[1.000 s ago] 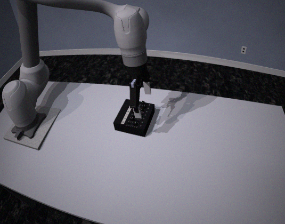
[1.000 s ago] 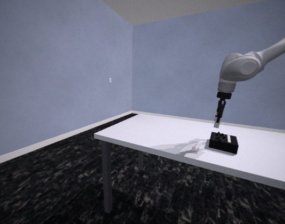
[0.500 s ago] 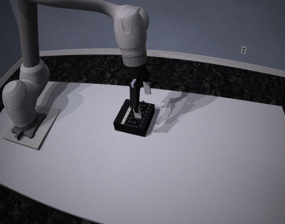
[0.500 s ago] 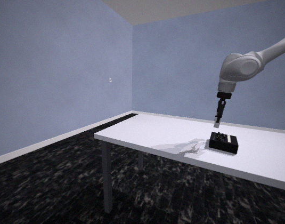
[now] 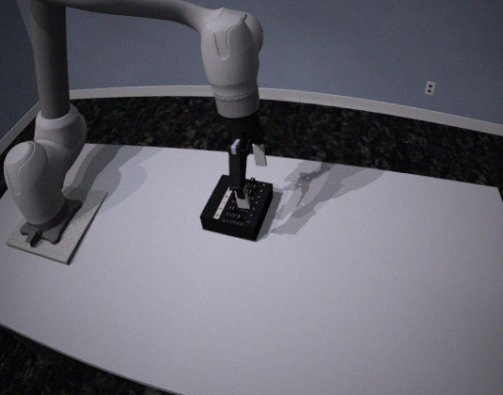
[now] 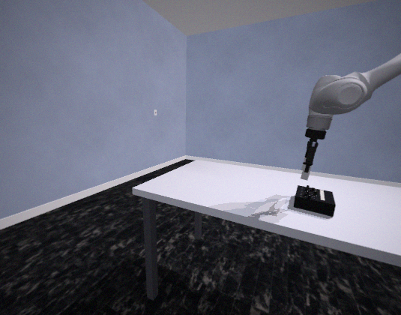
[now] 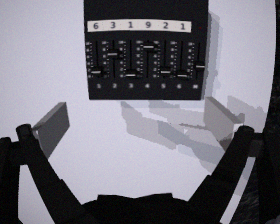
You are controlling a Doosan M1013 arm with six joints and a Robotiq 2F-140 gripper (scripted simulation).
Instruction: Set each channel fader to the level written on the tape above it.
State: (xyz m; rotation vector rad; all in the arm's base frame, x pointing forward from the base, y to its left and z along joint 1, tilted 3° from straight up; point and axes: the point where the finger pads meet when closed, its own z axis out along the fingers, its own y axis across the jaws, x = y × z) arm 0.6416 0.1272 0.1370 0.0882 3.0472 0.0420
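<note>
Now: the master fader 20 mm behind my hand, 80 mm to the left of it and 80 mm below it.
</note>
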